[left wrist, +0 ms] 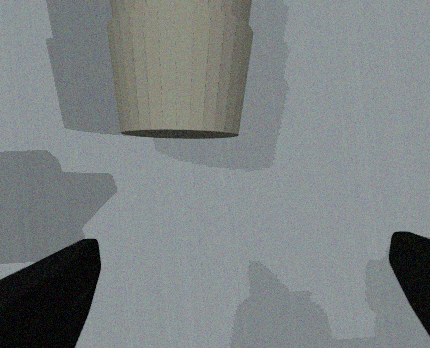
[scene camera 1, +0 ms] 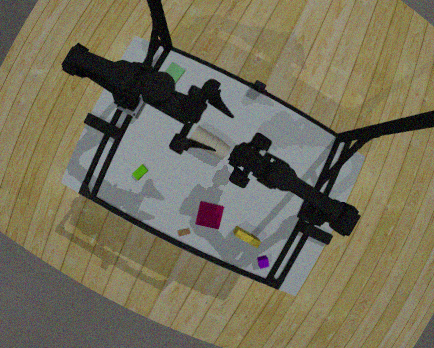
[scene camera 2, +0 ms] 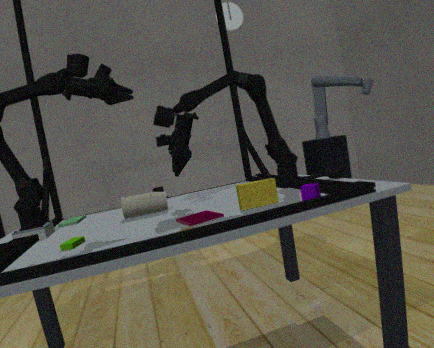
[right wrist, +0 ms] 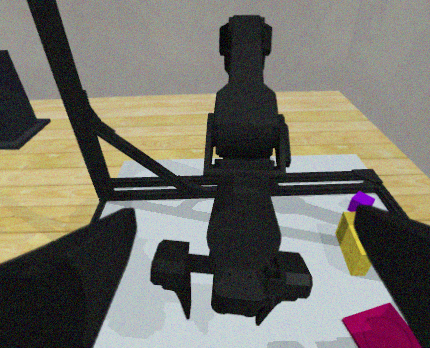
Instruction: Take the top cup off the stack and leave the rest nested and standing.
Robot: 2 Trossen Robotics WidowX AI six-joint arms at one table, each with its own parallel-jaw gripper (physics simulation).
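Places are measured from the left arm's base along level axes (x right, y ahead, z up), in millimetres.
Pixels of known places: left gripper, fingertip midpoint: [left wrist: 245,249] [scene camera 2: 175,174] [right wrist: 222,320]; right gripper, fingertip midpoint: [scene camera 1: 224,134] [scene camera 2: 133,94] [right wrist: 245,217]; left arm's base, link origin: [scene camera 1: 312,211] [scene camera 2: 288,179]; right arm's base, link origin: [scene camera 1: 131,101] [scene camera 2: 33,227].
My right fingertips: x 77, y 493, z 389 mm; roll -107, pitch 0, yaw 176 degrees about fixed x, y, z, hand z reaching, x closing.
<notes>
For each thing: its top centre in the pictures, then the offset to it from my right fingertips. Level surfaces: height alone.
- grey table, surface height: dz -410 mm
- magenta square tile, top centre: [right wrist: 386,338] [scene camera 2: 199,216] [scene camera 1: 209,215] dx -266, dy -88, dz -402 mm
- yellow block, top centre: [right wrist: 358,231] [scene camera 2: 255,181] [scene camera 1: 248,239] dx -284, dy -262, dz -340 mm
- purple cube, top centre: [right wrist: 363,198] [scene camera 2: 309,184] [scene camera 1: 264,263] dx -365, dy -384, dz -370 mm
- small brown piece, top centre: [scene camera 1: 183,232] dx -376, dy -19, dz -402 mm
- bright green block, top centre: [scene camera 2: 72,240] [scene camera 1: 139,172] dx -221, dy +247, dz -395 mm
- pale green pad, top centre: [scene camera 2: 72,219] [scene camera 1: 170,76] dx +198, dy +303, dz -400 mm
The beige stack of nested cups [scene camera 1: 213,140] [scene camera 2: 144,204] [left wrist: 179,69] lies on its side near the middle of the grey table [scene camera 1: 285,138], not standing. In the left wrist view its closed base end faces the camera. My left gripper [scene camera 2: 178,169] [right wrist: 222,320] [left wrist: 245,249] is open and empty. It points straight down and hangs above the table just off the stack's base end. My right gripper [scene camera 1: 222,132] [scene camera 2: 126,93] [right wrist: 245,217] is open and empty. It is held level, high above the stack.
A magenta square tile [scene camera 1: 209,215] [scene camera 2: 200,217], a yellow block [scene camera 1: 247,237] [scene camera 2: 257,193], a purple cube [scene camera 1: 262,262] [scene camera 2: 309,191] and a small brown piece [scene camera 1: 184,231] lie near the front edge. A bright green block [scene camera 1: 140,172] and a pale green pad [scene camera 1: 175,72] lie at the left.
</notes>
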